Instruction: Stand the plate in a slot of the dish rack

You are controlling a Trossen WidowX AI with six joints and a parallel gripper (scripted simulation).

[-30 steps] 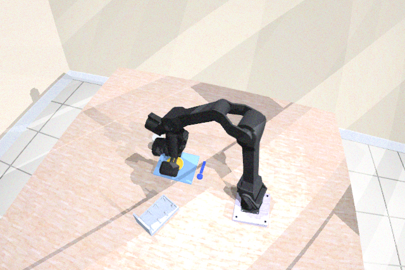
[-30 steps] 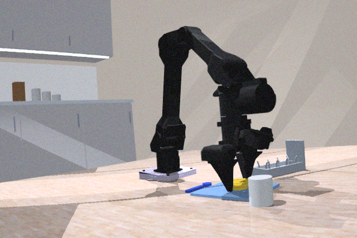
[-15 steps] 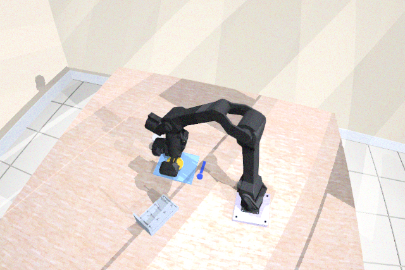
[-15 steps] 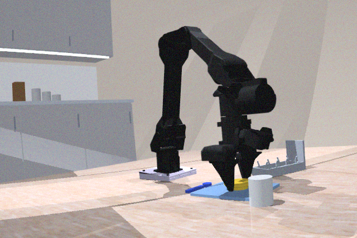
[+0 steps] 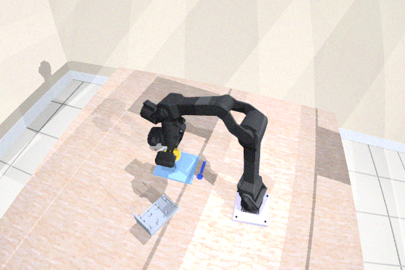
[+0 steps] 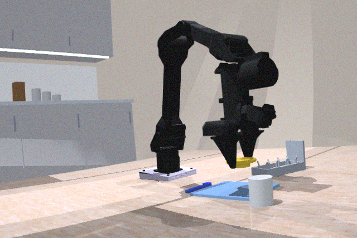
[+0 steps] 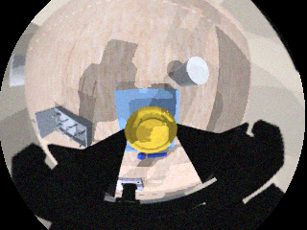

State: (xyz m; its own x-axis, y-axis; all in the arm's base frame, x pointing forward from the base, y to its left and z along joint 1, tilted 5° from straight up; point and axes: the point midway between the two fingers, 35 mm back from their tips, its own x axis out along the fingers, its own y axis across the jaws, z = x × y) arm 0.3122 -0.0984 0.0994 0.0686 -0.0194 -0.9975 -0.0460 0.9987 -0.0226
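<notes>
Now: gripper tip 20 mm past the grey dish rack, 220 mm to the right of it and 30 mm above it. Also, from my gripper tip: white cup 90 mm ahead, 70 mm to the right, 30 mm below; blue spoon 120 mm behind, 50 mm below; yellow plate 10 mm above.
</notes>
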